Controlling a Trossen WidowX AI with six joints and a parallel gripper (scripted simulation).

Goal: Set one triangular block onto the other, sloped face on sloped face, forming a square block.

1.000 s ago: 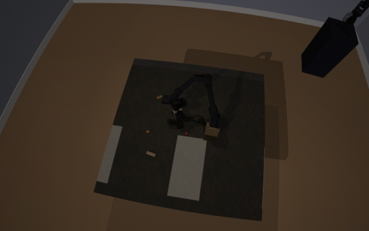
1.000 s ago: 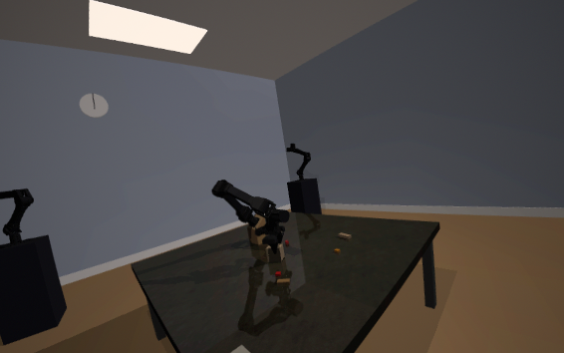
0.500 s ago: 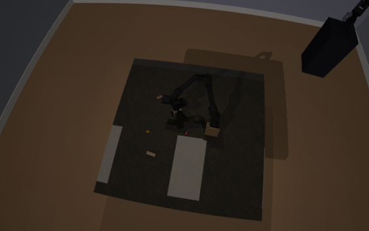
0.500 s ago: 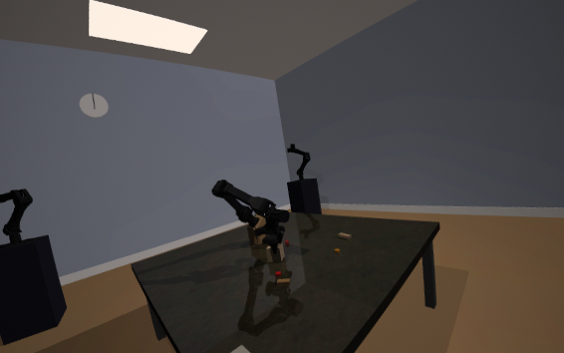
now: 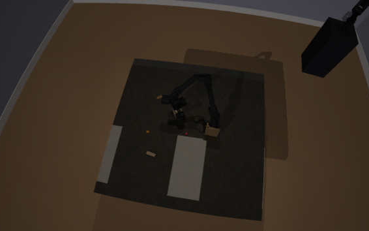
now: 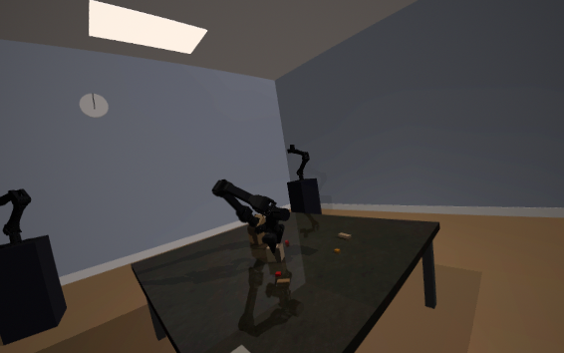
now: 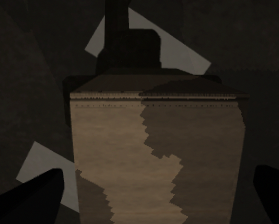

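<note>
My gripper tip is 1 cm short of the tan triangular block. Also, from my gripper tip: orange piece: 19 cm ahead, 22 cm to the left, 4 cm below; then red piece: 12 cm behind, 15 cm to the left, 4 cm below.
</note>
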